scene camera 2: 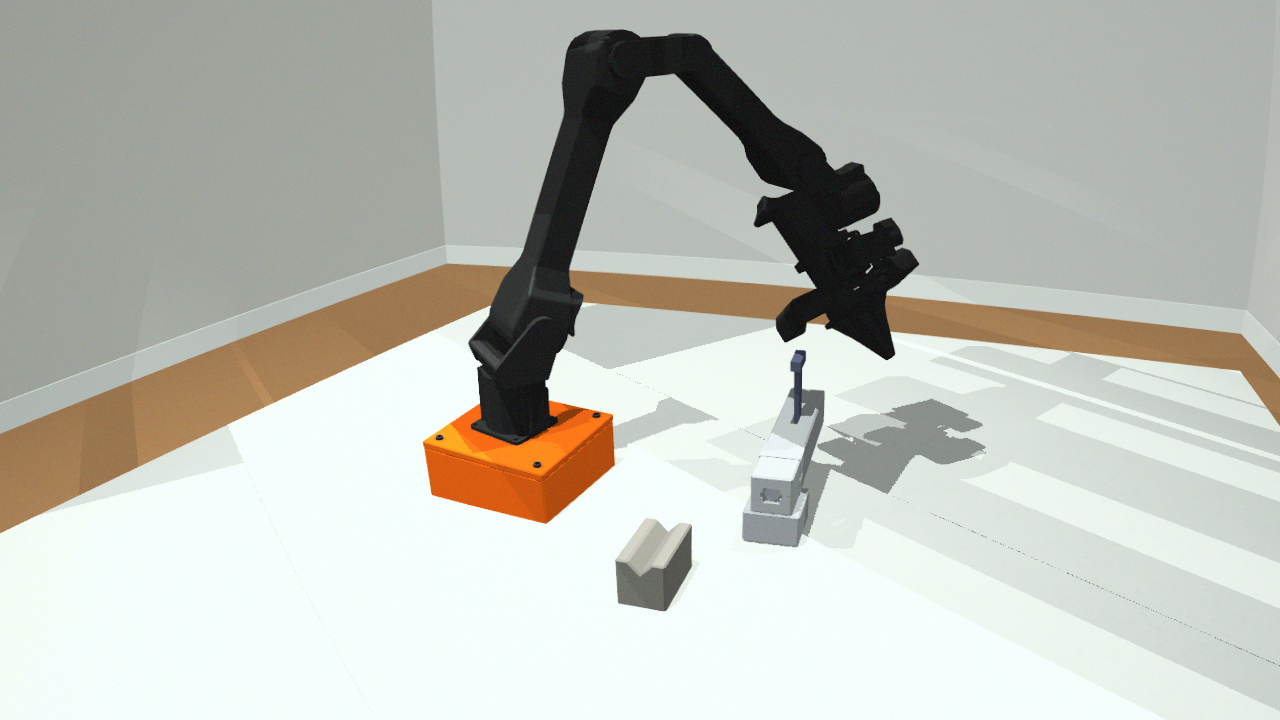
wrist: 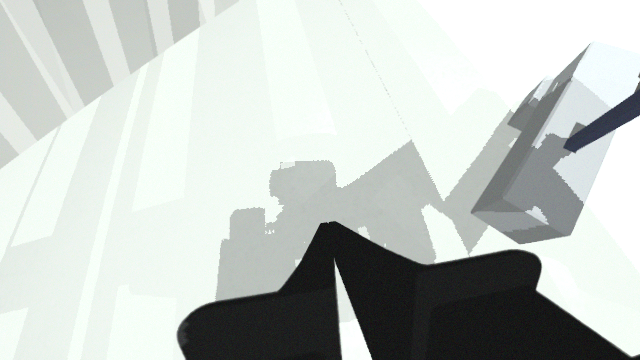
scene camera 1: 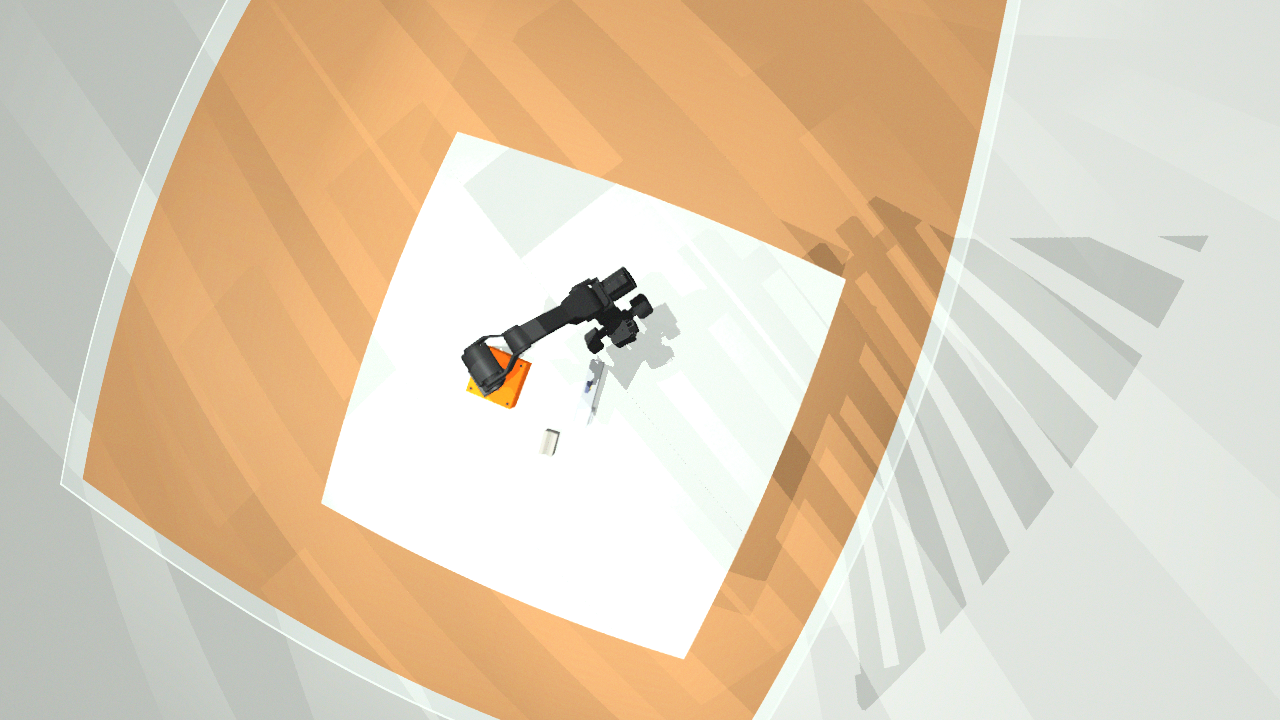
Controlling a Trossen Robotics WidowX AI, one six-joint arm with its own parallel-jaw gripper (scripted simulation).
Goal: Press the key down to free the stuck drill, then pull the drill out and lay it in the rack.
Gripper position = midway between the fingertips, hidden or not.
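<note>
Shut and holding nothing, the gripper [scene camera 2: 891, 357] appears also in the wrist view [wrist: 328, 229] and in scene camera 1 [scene camera 1: 635, 339]. The scene includes a pale grey block [scene camera 2: 783, 462], visible in the wrist view [wrist: 538, 192] and in scene camera 1 [scene camera 1: 584, 414] too, as well as a grey v-grooved rack [scene camera 2: 650, 569].
</note>
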